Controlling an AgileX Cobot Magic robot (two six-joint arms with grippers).
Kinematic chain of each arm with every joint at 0, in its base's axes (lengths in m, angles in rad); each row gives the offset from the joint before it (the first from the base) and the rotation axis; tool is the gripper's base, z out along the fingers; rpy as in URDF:
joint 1: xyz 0 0 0.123 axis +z
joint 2: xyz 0 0 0 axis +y
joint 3: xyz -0.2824 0 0.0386 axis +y
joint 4: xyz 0.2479 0 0.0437 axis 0.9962 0 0.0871
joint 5: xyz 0 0 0 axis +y
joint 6: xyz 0.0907 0 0.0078 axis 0.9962 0 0.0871
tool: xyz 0 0 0 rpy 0 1.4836 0
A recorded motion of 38 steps. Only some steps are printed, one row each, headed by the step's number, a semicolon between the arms.
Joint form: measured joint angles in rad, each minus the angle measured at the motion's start. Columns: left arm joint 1, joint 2, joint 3, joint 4, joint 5, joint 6; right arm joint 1, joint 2, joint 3, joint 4, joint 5, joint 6.
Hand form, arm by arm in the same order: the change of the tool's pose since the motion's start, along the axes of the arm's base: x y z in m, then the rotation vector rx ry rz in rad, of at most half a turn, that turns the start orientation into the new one. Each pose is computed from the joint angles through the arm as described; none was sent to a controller.
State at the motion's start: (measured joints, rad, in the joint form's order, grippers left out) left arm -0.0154 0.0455 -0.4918 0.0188 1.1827 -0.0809; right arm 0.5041 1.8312 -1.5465 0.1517 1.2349 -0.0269
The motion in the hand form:
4: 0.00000 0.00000 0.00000 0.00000 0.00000 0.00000; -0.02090 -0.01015 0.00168 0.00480 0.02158 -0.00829
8: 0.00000 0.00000 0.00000 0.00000 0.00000 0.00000; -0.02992 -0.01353 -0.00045 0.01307 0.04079 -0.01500
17: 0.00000 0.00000 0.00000 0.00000 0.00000 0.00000; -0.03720 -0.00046 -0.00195 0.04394 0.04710 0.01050
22: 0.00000 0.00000 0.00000 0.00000 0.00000 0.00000; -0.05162 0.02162 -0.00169 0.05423 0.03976 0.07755
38: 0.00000 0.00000 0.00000 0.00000 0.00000 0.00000; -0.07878 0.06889 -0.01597 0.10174 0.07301 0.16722
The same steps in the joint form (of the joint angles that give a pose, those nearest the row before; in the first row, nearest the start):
4: 0.0000 0.0000 0.0000 0.0000 0.0000 0.0000; 0.0000 -0.0789 0.1037 0.0147 -0.0088 0.0039
8: 0.0000 0.0000 0.0000 0.0000 0.0000 0.0000; 0.0000 -0.1076 0.1511 0.0317 -0.0152 0.0057
17: 0.0000 0.0000 0.0000 0.0000 0.0000 0.0000; 0.0364 -0.1075 0.1595 0.0638 -0.0347 0.0057
22: 0.0000 0.0000 0.0000 0.0000 0.0000 0.0000; 0.1126 -0.1075 0.1595 0.0693 -0.0499 0.0109
38: 0.0000 0.0000 0.0000 0.0000 0.0000 0.0000; 0.2546 -0.0611 0.1595 0.1299 -0.1086 0.0338

